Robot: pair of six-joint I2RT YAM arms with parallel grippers.
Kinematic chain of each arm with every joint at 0, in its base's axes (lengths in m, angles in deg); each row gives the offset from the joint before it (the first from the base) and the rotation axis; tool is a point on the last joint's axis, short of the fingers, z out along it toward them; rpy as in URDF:
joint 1: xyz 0 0 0.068 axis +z
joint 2: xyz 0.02 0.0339 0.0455 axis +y
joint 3: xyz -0.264 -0.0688 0 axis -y
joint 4: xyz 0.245 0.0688 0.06 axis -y
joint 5: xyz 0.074 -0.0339 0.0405 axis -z
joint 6: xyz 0.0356 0 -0.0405 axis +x
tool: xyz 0 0 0 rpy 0 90 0
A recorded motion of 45 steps. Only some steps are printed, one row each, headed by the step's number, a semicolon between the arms.
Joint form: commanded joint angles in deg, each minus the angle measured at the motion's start. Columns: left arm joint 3, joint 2, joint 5, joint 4, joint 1, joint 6; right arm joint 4, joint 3, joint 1, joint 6, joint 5, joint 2.
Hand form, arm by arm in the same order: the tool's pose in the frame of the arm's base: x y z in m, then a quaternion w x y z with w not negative. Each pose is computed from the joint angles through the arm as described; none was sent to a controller.
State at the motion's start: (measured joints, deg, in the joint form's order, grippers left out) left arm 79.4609 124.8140 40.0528 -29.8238 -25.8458 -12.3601; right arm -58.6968 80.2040 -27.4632 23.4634 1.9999 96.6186
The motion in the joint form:
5: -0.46 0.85 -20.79 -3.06 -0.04 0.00; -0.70 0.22 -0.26 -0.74 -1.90 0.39
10: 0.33 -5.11 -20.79 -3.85 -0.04 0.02; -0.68 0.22 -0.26 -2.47 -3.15 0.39
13: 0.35 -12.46 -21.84 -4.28 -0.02 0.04; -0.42 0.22 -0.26 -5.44 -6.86 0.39
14: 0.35 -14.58 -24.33 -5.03 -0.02 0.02; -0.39 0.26 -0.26 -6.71 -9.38 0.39
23: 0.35 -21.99 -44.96 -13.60 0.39 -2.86; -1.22 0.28 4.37 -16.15 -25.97 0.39
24: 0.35 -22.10 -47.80 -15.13 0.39 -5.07; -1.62 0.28 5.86 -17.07 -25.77 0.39
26: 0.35 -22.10 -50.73 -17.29 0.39 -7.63; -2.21 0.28 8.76 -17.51 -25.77 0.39
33: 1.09 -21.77 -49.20 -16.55 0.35 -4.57; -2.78 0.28 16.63 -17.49 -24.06 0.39
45: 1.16 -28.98 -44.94 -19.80 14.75 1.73; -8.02 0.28 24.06 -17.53 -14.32 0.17
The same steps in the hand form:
5: 0.3594 -0.1875 0.0851 0.03027 0.13075 0.97318 -0.18684; 0.2927 -0.1539 0.2568 0.12188 0.42306 0.89785 -0.00619
10: 0.3616 -0.1885 0.1284 0.07875 0.13880 0.96618 -0.20255; 0.2931 -0.1532 0.2568 0.12257 0.40821 0.90462 0.00277
13: 0.3568 -0.1854 0.1775 0.13814 0.14585 0.95644 -0.21183; 0.2946 -0.1514 0.2570 0.12746 0.38046 0.91543 0.03141
14: 0.3541 -0.1824 0.1905 0.15666 0.14303 0.95745 -0.19565; 0.2954 -0.1501 0.2574 0.13033 0.36726 0.91949 0.05163
23: 0.3366 -0.1568 0.2300 0.20584 0.07854 0.97492 -0.03160; 0.3084 -0.1158 0.2598 0.14268 0.23108 0.94379 0.18840
24: 0.3346 -0.1540 0.2297 0.20257 0.05558 0.97765 -0.00833; 0.3106 -0.1076 0.2596 0.13821 0.21225 0.94896 0.18795
26: 0.3318 -0.1507 0.2285 0.19474 0.03063 0.98022 0.01779; 0.3147 -0.0914 0.2593 0.12918 0.18566 0.95507 0.19155
33: 0.3348 -0.1534 0.2306 0.19877 0.05860 0.97827 0.00693; 0.3231 -0.0482 0.2587 0.11056 0.12287 0.96859 0.18576
45: 0.3397 -0.0635 0.2707 0.22157 -0.00532 0.97513 -0.00015; 0.3163 -0.0112 0.2565 0.05813 0.07426 0.98962 0.10842

